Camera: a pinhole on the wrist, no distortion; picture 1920 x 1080 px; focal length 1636.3 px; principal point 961.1 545.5 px. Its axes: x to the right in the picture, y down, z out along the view. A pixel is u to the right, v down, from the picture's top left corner.
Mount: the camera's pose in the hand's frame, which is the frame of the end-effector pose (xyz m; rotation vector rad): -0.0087 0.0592 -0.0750 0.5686 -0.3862 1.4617
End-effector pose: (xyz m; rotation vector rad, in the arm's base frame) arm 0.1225 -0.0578 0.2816 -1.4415 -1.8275 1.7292
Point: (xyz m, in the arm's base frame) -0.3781 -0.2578 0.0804
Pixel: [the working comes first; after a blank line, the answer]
In the camera's frame: 0.3008 -0.1076 0.5714

1822.6 237.2
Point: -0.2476 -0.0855 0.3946
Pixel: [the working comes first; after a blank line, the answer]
In the camera's frame: -0.0659 -0.0798 0.4705

731.9 268.0
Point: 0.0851 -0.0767 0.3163
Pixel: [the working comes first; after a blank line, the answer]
In the camera's frame: -0.0245 0.0142 0.1444

683.2 706.4
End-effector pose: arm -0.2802 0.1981 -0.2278 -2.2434 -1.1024 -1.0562
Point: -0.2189 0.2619 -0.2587
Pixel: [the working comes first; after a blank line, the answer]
In the camera's frame: 0.0583 -0.0193 0.1625

1547.5 351.1
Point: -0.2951 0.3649 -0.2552
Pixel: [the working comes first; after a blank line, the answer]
In the camera's frame: -0.0226 -0.0392 0.2600

818.9 298.6
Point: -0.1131 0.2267 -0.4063
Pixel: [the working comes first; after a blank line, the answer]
In the camera's frame: 0.2083 0.0869 0.1835

outside the picture
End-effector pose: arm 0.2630 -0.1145 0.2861 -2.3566 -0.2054 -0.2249
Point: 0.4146 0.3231 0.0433
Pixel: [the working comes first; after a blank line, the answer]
In the camera's frame: 0.1952 -0.0682 0.5742

1517.4 351.2
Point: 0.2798 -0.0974 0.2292
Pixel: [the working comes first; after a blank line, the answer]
In the camera's frame: 0.0508 0.0020 0.1228

1638.1 572.6
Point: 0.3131 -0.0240 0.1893
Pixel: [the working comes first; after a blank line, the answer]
In the camera's frame: 0.0860 -0.0171 0.2033

1653.6 407.7
